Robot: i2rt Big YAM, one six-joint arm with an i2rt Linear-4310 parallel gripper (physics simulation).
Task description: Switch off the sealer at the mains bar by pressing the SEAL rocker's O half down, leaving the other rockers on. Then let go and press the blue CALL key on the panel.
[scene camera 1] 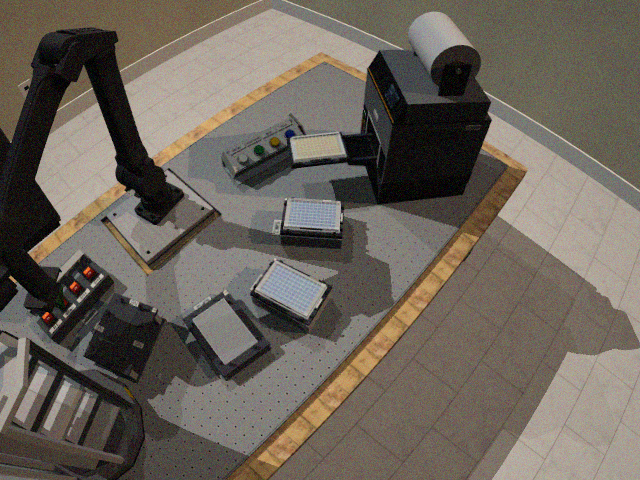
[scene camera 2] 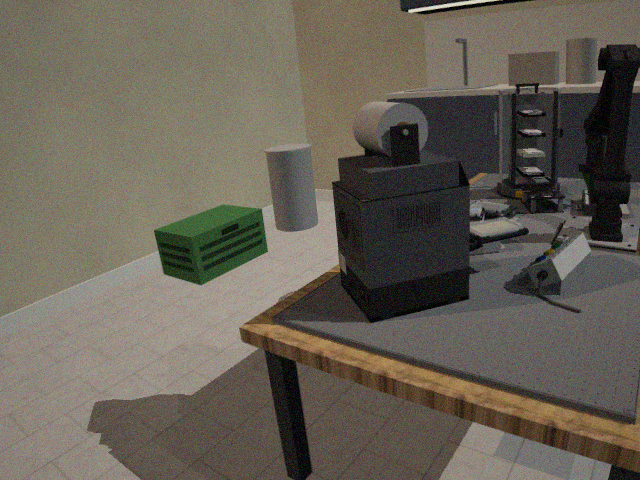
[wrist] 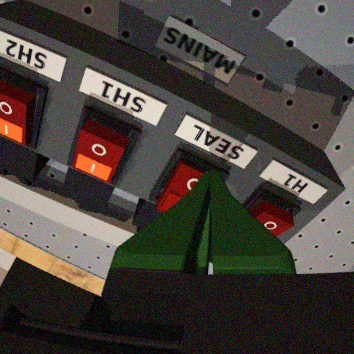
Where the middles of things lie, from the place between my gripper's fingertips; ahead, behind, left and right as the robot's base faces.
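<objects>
There is the white roll [scene camera 1: 436, 40], and my hand is a long way short of it, far to the right of it and, as I find, well below it.
</objects>
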